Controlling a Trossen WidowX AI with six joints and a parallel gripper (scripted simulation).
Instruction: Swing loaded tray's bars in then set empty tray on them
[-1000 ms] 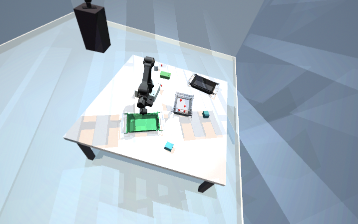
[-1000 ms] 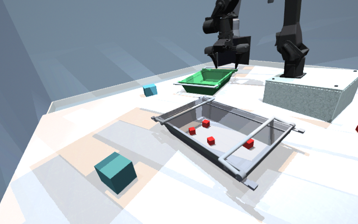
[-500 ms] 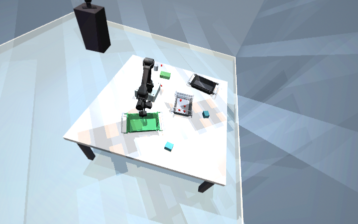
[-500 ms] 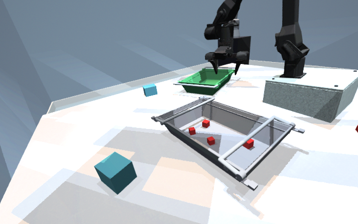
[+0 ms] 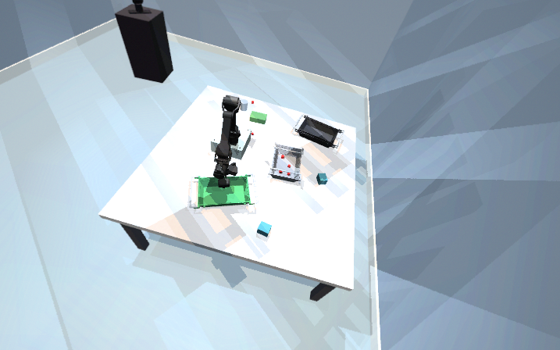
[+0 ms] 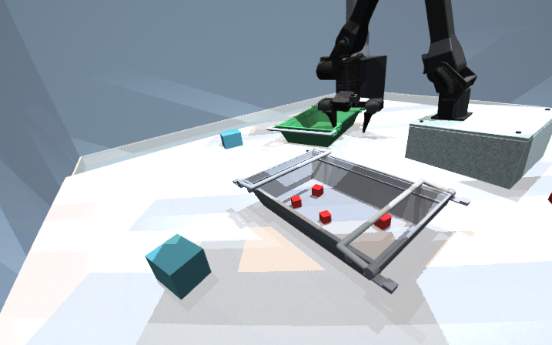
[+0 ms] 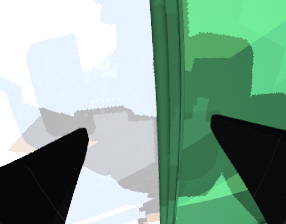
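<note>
My gripper tip is 9 cm to the left of the green tray, 3 cm below it and 3 cm short of it. Round my gripper tip: green block: 65 cm to the left, 10 cm ahead, 1 cm above; red block: 47 cm to the left, 9 cm ahead, 1 cm below.
</note>
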